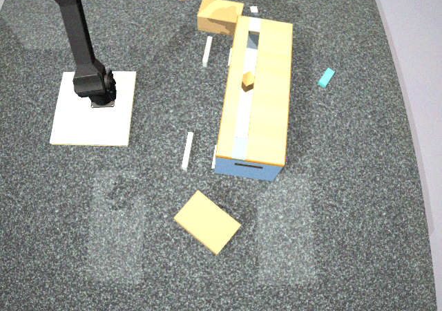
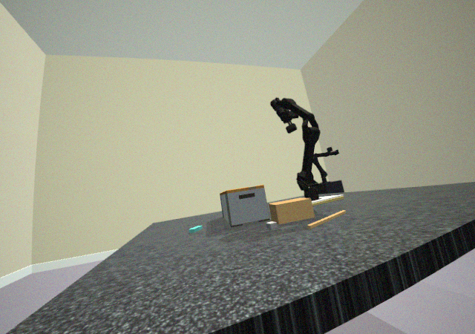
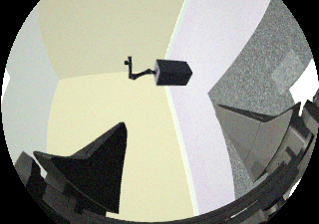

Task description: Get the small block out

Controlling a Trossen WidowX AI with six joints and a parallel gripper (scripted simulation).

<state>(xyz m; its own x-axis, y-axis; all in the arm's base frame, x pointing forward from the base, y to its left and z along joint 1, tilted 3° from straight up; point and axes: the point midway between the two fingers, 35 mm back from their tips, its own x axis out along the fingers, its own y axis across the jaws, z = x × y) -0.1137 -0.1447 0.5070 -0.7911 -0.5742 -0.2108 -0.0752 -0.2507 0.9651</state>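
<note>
The small block is 500 mm ahead of my gripper tip, 420 mm below it and 170 mm to the left of it. Also, from my gripper tip: wooden stick: 560 mm to the left, 510 mm below, 430 mm ahead; long box: 490 mm ahead, 450 mm below, 150 mm to the left; teal block: 740 mm ahead, 500 mm below, 230 mm to the left.
</note>
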